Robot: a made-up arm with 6 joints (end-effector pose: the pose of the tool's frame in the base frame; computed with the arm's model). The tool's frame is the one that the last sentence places. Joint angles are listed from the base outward.
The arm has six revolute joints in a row. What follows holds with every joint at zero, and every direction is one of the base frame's.
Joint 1 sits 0.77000 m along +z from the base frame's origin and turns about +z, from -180.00 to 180.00 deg.
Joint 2 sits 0.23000 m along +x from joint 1 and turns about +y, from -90.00 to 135.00 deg.
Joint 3 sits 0.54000 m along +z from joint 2 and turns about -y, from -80.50 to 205.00 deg.
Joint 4 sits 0.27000 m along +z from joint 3 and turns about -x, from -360.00 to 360.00 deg.
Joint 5 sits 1.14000 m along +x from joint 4 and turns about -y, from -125.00 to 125.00 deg.
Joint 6 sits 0.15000 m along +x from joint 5 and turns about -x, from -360.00 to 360.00 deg.
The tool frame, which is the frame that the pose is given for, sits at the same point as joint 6; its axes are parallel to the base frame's.
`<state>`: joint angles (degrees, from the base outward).
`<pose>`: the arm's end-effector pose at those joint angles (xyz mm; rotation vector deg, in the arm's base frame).
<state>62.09 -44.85 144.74 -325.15 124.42 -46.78</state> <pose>-591.1 -964.9 610.7 38.14 85.79 48.27</pose>
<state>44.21 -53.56 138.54 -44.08 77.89 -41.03</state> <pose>-840.0 -959.5 478.2 -18.65 58.43 -27.74</pose>
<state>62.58 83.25 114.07 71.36 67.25 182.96</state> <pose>636.2 1510.9 1717.1 58.19 67.17 134.38</pose>
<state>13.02 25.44 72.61 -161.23 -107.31 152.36</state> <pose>875.4 249.7 2336.7 3.08 -146.45 53.41</pose>
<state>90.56 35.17 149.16 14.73 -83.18 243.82</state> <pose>38.3 -44.4 2218.0 118.61 64.56 72.05</pose>
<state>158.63 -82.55 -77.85 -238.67 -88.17 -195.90</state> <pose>-704.8 413.3 1280.6 111.00 46.86 73.54</pose>
